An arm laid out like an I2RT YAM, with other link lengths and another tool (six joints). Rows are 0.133 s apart.
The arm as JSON. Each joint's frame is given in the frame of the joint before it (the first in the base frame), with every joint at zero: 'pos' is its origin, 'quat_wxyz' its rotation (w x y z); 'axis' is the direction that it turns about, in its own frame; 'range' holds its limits. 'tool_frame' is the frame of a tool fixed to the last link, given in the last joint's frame.
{
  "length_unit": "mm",
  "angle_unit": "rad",
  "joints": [
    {
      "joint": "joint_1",
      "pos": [
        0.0,
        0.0,
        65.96
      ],
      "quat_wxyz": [
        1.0,
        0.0,
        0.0,
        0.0
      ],
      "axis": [
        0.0,
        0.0,
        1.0
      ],
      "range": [
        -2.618,
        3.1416
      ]
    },
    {
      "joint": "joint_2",
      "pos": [
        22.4,
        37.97,
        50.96
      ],
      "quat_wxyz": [
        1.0,
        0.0,
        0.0,
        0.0
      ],
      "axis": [
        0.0,
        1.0,
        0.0
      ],
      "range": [
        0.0,
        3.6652
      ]
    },
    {
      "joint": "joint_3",
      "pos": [
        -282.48,
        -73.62,
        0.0
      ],
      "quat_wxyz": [
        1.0,
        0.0,
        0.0,
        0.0
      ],
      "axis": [
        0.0,
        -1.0,
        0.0
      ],
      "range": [
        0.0,
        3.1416
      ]
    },
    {
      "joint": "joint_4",
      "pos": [
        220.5,
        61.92,
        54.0
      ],
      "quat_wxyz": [
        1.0,
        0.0,
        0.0,
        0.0
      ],
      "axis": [
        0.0,
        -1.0,
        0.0
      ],
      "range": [
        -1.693,
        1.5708
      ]
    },
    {
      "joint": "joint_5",
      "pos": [
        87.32,
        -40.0,
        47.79
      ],
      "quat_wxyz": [
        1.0,
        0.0,
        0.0,
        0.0
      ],
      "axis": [
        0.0,
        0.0,
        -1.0
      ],
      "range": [
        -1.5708,
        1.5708
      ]
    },
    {
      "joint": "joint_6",
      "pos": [
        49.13,
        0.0,
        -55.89
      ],
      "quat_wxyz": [
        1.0,
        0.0,
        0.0,
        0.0
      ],
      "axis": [
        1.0,
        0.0,
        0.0
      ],
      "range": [
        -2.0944,
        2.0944
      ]
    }
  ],
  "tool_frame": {
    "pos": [
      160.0,
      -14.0,
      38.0
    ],
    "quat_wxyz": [
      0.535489,
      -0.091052,
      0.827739,
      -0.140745
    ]
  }
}
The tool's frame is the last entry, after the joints.
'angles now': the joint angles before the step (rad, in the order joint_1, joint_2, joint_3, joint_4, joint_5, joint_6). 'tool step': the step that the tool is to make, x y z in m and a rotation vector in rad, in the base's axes. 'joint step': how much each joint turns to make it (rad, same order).
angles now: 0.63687, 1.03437, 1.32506, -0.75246, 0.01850, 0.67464
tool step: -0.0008, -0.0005, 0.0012, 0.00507, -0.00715, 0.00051
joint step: -0.00009, -0.00823, -0.00816, 0.00870, -0.00046, -0.00042
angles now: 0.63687, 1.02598, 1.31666, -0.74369, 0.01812, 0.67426
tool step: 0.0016, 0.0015, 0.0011, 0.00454, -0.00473, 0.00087
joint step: 0.00016, 0.00309, -0.00245, 0.01204, -0.00101, 0.00044
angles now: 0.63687, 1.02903, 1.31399, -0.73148, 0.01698, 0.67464
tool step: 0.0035, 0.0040, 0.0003, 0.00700, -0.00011, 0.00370
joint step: 0.00007, 0.01289, 0.00019, 0.01690, -0.00567, 0.00346
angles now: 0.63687, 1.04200, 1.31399, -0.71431, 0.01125, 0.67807
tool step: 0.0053, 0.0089, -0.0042, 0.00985, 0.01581, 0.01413
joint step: -0.00016, 0.02775, -0.00024, 0.02113, -0.02037, 0.00946
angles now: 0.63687, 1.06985, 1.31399, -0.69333, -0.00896, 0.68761
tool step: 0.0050, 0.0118, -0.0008, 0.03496, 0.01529, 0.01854
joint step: 0.00088, 0.02650, -0.00103, 0.03669, -0.03194, 0.02599
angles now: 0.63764, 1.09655, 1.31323, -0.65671, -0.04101, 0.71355
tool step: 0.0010, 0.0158, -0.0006, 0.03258, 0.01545, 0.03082
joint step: 0.01885, 0.02402, 0.00018, 0.03261, -0.02576, 0.02699
